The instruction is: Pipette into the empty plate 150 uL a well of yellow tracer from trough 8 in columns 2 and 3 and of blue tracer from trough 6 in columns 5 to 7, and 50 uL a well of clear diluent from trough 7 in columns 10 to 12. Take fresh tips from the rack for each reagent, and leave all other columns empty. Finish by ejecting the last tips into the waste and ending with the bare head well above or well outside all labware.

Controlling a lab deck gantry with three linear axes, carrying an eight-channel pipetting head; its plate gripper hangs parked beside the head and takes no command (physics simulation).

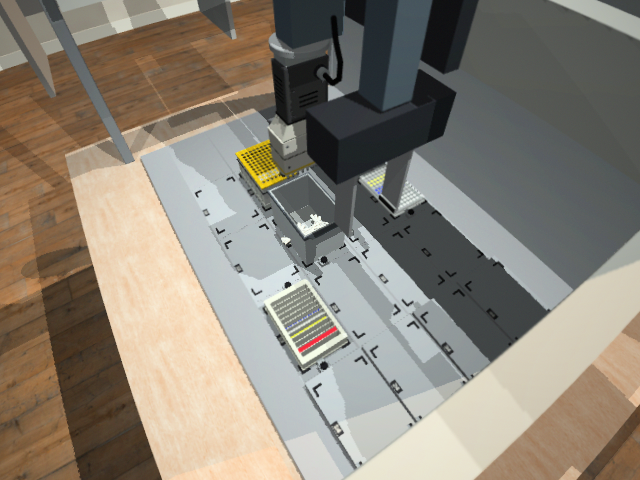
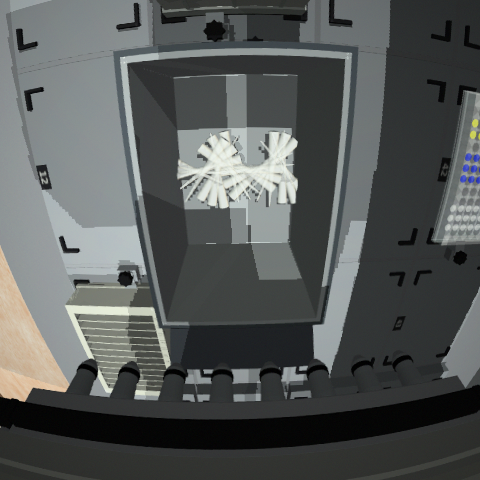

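Note:
The pipetting head carries no tips; its eight dark nozzles are bare. It hangs by the back of the waste bin, hiding part of the yellow tip rack. White used tips lie piled in the bin. The plate shows yellow wells in two columns, blue in three and clear liquid in the last three. The trough reservoir shows blue, clear, yellow and red lines. My plate gripper is open, its fingers apart, partly hiding the plate.
The gripper's black block hangs beside the head, above the bin and plate. A small white piece shows at the bin's left outer side. A grey post stands at the deck's left back edge.

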